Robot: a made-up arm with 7 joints. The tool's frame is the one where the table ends. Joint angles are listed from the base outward.
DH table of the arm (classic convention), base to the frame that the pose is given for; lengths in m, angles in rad. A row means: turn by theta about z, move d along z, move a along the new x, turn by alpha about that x. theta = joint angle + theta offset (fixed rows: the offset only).
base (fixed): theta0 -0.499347; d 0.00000; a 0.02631; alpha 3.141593
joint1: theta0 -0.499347; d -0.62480; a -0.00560; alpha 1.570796
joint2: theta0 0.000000; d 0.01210; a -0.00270; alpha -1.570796
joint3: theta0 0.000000; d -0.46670; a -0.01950; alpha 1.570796
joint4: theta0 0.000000; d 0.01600; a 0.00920; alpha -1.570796
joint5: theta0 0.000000; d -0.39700; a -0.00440; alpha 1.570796
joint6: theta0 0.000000; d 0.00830; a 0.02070; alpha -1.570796
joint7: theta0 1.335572; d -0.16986; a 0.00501; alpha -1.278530
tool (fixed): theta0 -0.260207; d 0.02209; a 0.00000; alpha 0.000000
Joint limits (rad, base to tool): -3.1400..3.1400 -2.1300..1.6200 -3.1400..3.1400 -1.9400..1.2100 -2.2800..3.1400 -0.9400..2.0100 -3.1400..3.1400
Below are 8 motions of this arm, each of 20 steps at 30 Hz.
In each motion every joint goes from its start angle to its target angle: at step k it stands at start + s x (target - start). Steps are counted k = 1, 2, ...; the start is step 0. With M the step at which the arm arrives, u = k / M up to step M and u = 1 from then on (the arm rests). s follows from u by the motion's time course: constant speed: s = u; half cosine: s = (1 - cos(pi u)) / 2; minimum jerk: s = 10 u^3 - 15 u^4 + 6 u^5.
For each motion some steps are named. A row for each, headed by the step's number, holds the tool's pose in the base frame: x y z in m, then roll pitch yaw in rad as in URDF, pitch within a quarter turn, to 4 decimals.
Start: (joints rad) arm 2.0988 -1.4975 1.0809 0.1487 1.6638 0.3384 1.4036
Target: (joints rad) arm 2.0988 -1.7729 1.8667 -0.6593 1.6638 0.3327 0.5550
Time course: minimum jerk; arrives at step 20
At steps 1, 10, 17, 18, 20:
1: 0.4547 0.9024 0.6996 0.2899 -0.7242 -0.4510
10: 0.6541 0.7836 0.5079 -0.0446 -0.7206 -0.7535
17: 0.7831 0.6073 0.5026 0.1226 -0.7480 -1.3468
18: 0.7859 0.6010 0.5056 0.1372 -0.7453 -1.3721
20: 0.7872 0.5980 0.5071 0.1443 -0.7438 -1.3841

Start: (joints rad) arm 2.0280 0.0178 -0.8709 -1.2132 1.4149 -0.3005 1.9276
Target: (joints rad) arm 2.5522 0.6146 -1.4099 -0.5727 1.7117 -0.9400 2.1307
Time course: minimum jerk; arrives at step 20
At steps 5, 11, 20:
5: -0.1386 0.4329 1.3772 0.6790 0.2461 -0.1236
11: -0.2535 0.1475 1.5139 1.1793 0.2791 -0.3262
20: -0.4165 -0.0504 1.4830 1.5078 0.3905 -0.3973

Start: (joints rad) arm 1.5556 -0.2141 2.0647 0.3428 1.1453 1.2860 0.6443
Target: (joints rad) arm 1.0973 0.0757 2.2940 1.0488 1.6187 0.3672 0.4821
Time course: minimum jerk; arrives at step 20
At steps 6, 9, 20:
6: -0.1538 0.3452 1.4298 0.6235 -0.6980 -0.3394
9: -0.2339 0.2885 1.4363 1.0033 -0.7385 -0.4855
20: -0.3855 0.1018 1.3760 1.9266 -0.7510 -0.7141

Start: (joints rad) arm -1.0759 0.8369 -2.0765 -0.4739 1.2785 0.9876 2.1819
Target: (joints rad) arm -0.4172 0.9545 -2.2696 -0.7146 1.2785 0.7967 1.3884
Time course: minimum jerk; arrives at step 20
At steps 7, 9, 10, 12, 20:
7: 0.5935 0.5799 1.0748 0.3339 -0.7004 -0.5288
9: 0.6784 0.5119 1.0464 0.2764 -0.5164 -0.6611
10: 0.7206 0.4699 1.0300 0.2462 -0.4176 -0.7381
12: 0.7938 0.3782 0.9957 0.1856 -0.2264 -0.8992
20: 0.8859 0.1948 0.9300 0.0650 0.0940 -1.2144

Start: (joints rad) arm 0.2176 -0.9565 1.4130 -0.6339 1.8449 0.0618 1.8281
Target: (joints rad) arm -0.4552 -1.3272 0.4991 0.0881 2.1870 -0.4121 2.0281
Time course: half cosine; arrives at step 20
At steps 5, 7, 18, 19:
5: -0.8092 0.3612 1.0670 1.5003 -0.9290 -0.2740
7: -0.8809 0.2374 1.0343 1.5406 -0.9176 -0.1225
18: -0.8555 -0.4186 0.9637 1.5068 -0.5815 0.7244
19: -0.8485 -0.4304 0.9641 1.5026 -0.5676 0.7417

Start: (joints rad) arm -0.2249 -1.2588 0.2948 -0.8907 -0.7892 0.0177 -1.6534
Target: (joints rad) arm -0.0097 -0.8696 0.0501 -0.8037 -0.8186 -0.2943 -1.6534
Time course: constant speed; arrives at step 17
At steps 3, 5, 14, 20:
3: -0.9360 -0.0488 0.5570 -0.1443 -0.6712 1.6400
5: -0.9391 -0.0412 0.5972 -0.1161 -0.6255 1.6271
14: -0.9276 -0.0059 0.7881 0.0195 -0.4493 1.6081
20: -0.9135 0.0052 0.8537 0.0691 -0.4040 1.6140

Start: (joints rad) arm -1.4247 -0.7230 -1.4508 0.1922 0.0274 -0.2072 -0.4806
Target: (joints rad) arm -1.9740 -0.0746 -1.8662 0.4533 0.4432 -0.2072 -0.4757
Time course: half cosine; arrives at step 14
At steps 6, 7, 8, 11, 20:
6: -0.0766 -0.5013 1.5138 1.5031 -0.1203 2.2411
7: -0.0685 -0.4496 1.5385 1.5131 -0.0591 2.2909
8: -0.0663 -0.3988 1.5585 1.5211 0.0000 2.3441
11: -0.0849 -0.2805 1.5894 1.5364 0.1381 2.4909
20: -0.1002 -0.2396 1.5946 1.5420 0.1876 2.5530

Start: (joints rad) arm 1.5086 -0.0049 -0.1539 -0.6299 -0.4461 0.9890 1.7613
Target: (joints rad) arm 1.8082 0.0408 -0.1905 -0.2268 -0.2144 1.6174 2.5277
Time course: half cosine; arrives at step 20
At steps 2, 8, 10, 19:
2: 0.0952 0.2092 1.5474 2.0854 -0.1960 2.1992
8: 0.1218 0.0951 1.5452 2.1657 -0.4636 1.7813
10: 0.1253 0.0427 1.5354 2.2736 -0.5854 1.5612
19: 0.1030 -0.0963 1.4750 2.9530 -0.7956 0.6992

